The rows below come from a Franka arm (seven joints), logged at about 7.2 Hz.
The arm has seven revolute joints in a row. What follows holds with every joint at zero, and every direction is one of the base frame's.
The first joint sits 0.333 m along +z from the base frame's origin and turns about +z.
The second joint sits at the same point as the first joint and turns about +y.
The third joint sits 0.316 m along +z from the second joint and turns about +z.
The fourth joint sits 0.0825 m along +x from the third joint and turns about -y.
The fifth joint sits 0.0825 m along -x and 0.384 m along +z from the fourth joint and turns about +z.
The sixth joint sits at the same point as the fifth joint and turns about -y.
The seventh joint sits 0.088 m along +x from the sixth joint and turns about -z.
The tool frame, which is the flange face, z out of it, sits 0.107 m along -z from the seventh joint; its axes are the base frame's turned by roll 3.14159, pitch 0 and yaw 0 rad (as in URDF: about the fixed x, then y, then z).
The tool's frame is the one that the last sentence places.
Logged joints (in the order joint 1, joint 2, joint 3, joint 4, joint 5, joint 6, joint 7), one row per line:
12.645 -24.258 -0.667 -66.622 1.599 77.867 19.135
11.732 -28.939 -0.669 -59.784 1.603 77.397 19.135
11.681 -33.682 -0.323 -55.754 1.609 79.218 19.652
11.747 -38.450 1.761 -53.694 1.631 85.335 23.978
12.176 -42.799 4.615 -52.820 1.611 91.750 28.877
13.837 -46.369 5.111 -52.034 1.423 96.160 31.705
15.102 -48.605 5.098 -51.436 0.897 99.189 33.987
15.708 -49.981 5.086 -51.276 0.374 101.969 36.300
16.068 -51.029 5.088 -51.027 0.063 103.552 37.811
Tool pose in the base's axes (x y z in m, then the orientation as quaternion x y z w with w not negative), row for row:
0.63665 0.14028 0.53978 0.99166 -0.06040 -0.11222 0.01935
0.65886 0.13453 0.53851 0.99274 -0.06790 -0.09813 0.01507
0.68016 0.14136 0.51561 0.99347 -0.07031 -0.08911 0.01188
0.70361 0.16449 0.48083 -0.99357 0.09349 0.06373 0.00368
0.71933 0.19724 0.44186 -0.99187 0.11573 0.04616 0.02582
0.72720 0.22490 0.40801 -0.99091 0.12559 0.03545 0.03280
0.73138 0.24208 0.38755 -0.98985 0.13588 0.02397 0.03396
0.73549 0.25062 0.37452 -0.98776 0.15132 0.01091 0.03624
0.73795 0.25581 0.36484 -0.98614 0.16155 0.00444 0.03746
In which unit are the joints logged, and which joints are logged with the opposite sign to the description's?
The joints are logged in degrees. Opposite sign: joint 2.
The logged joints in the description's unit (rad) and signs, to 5 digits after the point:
0.22070 0.42338 -0.01164 -1.16277 0.02791 1.35904 0.33397
0.20476 0.50508 -0.01168 -1.04343 0.02798 1.35083 0.33397
0.20387 0.58786 -0.00564 -0.97309 0.02808 1.38261 0.34299
0.20502 0.67108 0.03074 -0.93714 0.02847 1.48938 0.41850
0.21251 0.74698 0.08055 -0.92188 0.02812 1.60134 0.50400
0.24150 0.80929 0.08920 -0.90816 0.02484 1.67831 0.55336
0.26358 0.84832 0.08898 -0.89773 0.01566 1.73117 0.59319
0.27416 0.87233 0.08877 -0.89494 0.00653 1.77969 0.63355
0.28044 0.89062 0.08880 -0.89059 0.00110 1.80732 0.65993

